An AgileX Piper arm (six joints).
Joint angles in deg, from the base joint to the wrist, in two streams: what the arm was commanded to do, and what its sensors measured. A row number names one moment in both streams.
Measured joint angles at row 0: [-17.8, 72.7, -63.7, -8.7, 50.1, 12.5]
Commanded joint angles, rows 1 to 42: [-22.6, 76.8, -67.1, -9.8, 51.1, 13.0]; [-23.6, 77.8, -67.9, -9.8, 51.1, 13.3]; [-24.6, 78.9, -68.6, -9.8, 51.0, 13.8]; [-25.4, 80.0, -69.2, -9.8, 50.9, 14.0]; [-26.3, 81.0, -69.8, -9.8, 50.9, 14.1]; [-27.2, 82.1, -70.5, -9.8, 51.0, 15.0]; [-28.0, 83.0, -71.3, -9.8, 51.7, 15.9]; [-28.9, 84.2, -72.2, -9.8, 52.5, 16.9]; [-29.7, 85.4, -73.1, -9.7, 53.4, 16.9]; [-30.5, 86.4, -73.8, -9.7, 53.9, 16.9]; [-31.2, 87.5, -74.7, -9.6, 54.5, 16.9]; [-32.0, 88.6, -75.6, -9.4, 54.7, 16.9]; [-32.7, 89.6, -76.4, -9.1, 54.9, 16.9]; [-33.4, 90.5, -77.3, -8.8, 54.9, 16.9]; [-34.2, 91.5, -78.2, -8.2, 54.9, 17.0]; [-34.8, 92.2, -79.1, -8.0, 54.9, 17.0]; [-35.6, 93.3, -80.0, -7.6, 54.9, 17.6]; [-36.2, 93.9, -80.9, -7.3, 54.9, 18.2]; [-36.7, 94.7, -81.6, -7.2, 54.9, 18.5]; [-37.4, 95.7, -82.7, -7.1, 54.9, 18.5]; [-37.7, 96.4, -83.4, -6.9, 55.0, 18.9]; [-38.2, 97.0, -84.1, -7.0, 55.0, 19.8]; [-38.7, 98.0, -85.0, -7.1, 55.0, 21.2]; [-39.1, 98.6, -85.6, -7.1, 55.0, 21.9]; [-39.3, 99.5, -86.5, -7.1, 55.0, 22.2]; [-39.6, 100.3, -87.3, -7.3, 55.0, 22.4]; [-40.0, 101.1, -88.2, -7.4, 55.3, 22.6]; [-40.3, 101.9, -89.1, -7.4, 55.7, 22.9]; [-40.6, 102.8, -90.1, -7.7, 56.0, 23.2]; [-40.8, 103.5, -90.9, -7.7, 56.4, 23.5]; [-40.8, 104.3, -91.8, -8.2, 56.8, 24.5]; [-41.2, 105.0, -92.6, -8.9, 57.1, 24.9]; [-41.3, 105.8, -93.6, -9.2, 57.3, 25.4]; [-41.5, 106.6, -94.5, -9.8, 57.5, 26.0]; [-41.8, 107.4, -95.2, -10.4, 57.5, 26.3]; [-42.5, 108.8, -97.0, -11.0, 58.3, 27.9]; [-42.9, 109.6, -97.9, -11.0, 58.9, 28.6]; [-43.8, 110.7, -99.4, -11.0, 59.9, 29.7]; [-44.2, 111.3, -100.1, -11.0, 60.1, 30.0]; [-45.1, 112.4, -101.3, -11.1, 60.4, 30.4]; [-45.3, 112.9, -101.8, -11.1, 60.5, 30.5]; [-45.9, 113.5, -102.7, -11.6, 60.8, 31.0]
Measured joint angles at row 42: [-44.3, 111.9, -100.2, -9.7, 58.6, 29.6]
